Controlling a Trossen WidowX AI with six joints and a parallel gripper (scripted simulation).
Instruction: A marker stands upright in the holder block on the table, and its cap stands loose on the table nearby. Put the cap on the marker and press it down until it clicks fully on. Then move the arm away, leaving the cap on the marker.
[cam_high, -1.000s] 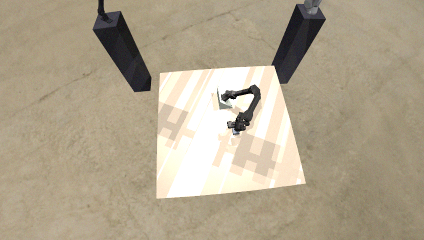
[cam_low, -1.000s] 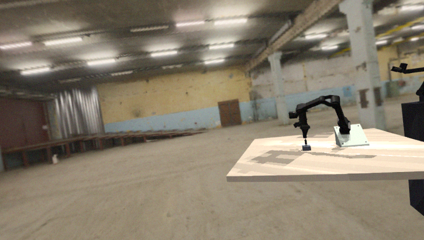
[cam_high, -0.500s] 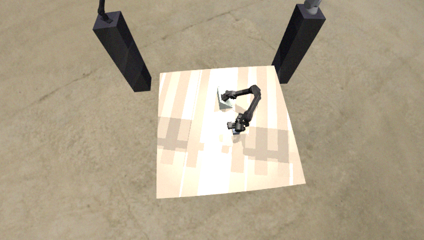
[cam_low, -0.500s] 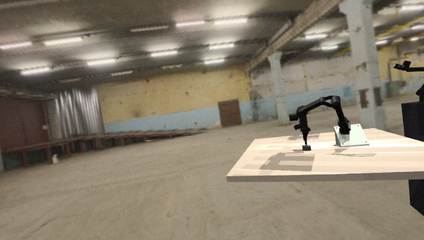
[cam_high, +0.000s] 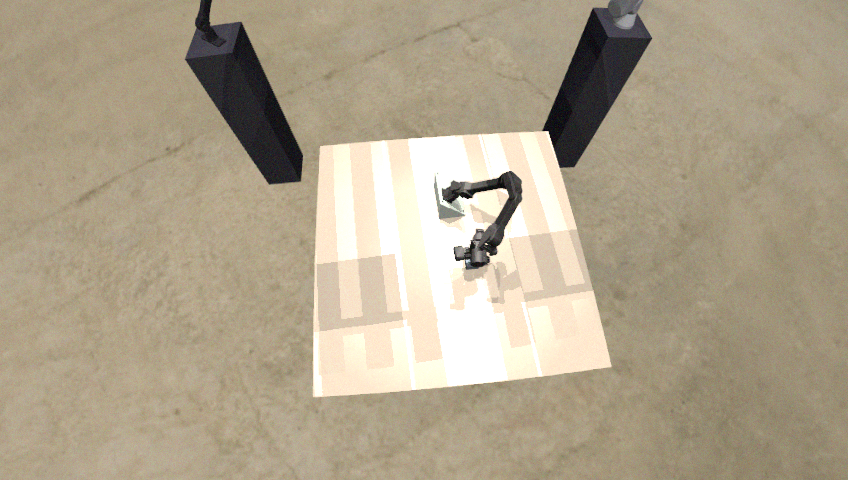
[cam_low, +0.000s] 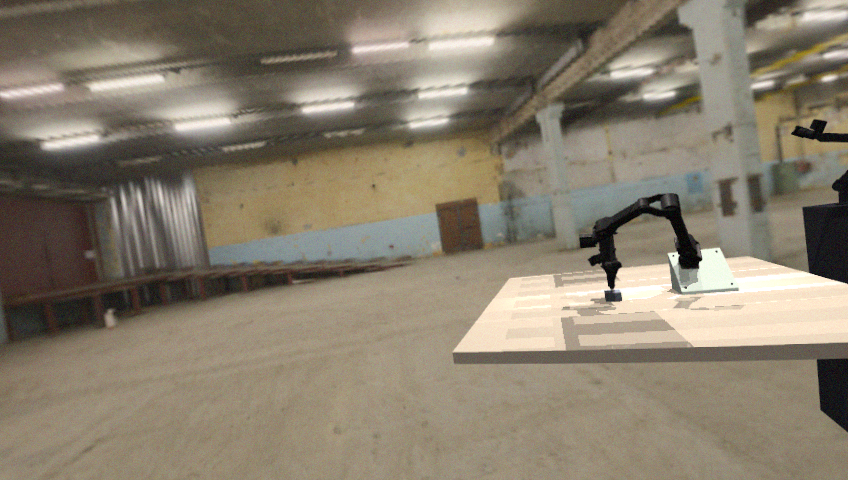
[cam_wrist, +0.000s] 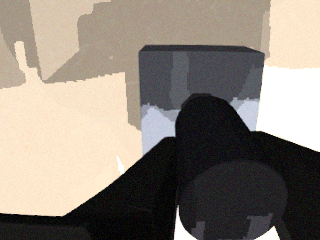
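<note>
My gripper tip is now 10 mm below the marker cap. The rest, counted from my gripper tip: holder block (50 mm below).
</note>
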